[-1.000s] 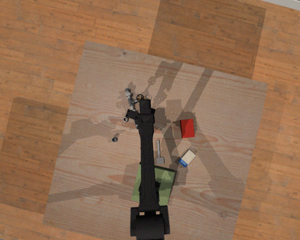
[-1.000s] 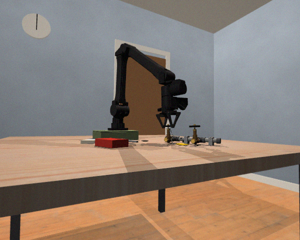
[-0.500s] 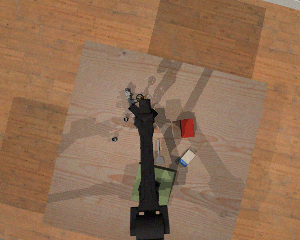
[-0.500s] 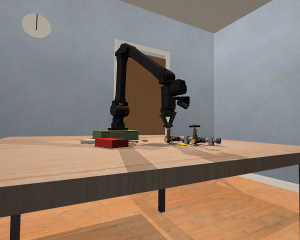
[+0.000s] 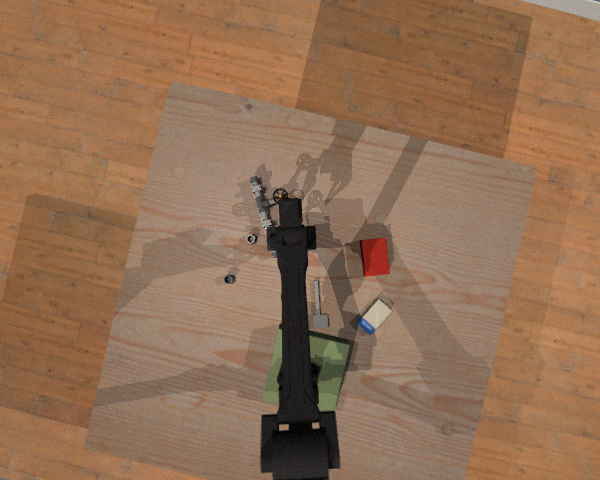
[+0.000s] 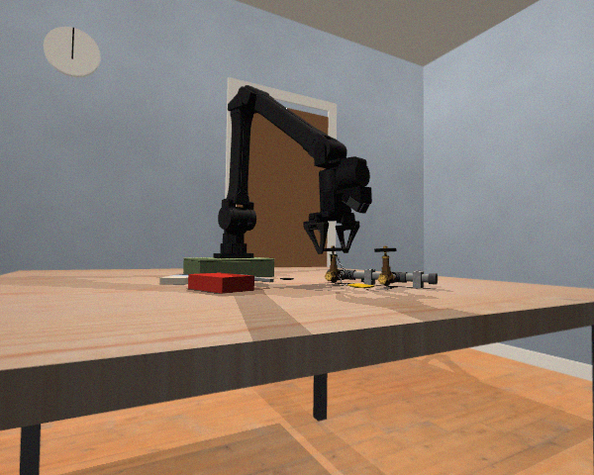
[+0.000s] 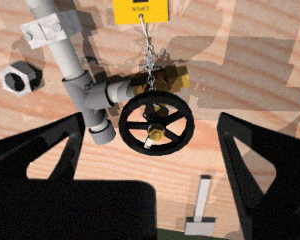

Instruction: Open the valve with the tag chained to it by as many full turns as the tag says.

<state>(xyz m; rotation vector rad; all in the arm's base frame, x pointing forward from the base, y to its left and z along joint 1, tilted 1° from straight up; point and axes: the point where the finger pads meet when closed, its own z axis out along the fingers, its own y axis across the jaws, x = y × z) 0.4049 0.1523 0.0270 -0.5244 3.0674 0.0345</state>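
Now: hand 80 mm above the yellow tag, 60 mm short of it and 30 mm to the right of it. From my hand the other things lie so: grey tool 200 mm behind, 160 mm to the right, 80 mm below; red block 280 mm to the right, 70 mm below, 30 mm ahead.
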